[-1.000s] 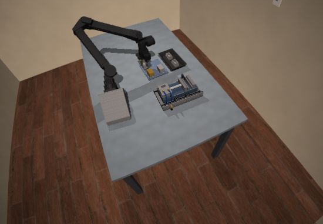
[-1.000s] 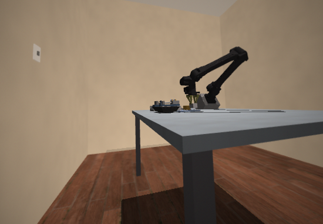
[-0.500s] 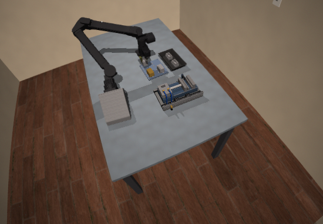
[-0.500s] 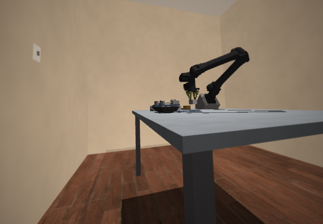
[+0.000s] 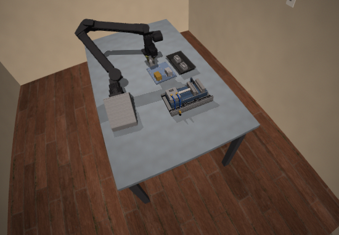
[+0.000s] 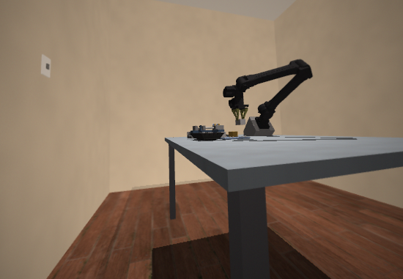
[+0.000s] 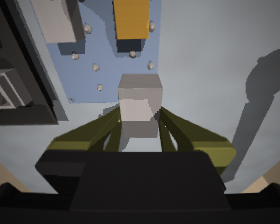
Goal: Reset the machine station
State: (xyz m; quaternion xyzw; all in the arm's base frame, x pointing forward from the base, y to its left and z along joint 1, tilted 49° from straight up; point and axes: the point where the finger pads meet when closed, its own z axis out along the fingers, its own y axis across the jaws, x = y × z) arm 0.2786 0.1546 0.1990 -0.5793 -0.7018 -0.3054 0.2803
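Right now the blue vise base is 16 cm ahead of my hand, 33 cm to the right of it and 8 cm below it. The rest, counted from my hand: yellow brass blank 2 cm ahead, 9 cm to the right, 10 cm below.
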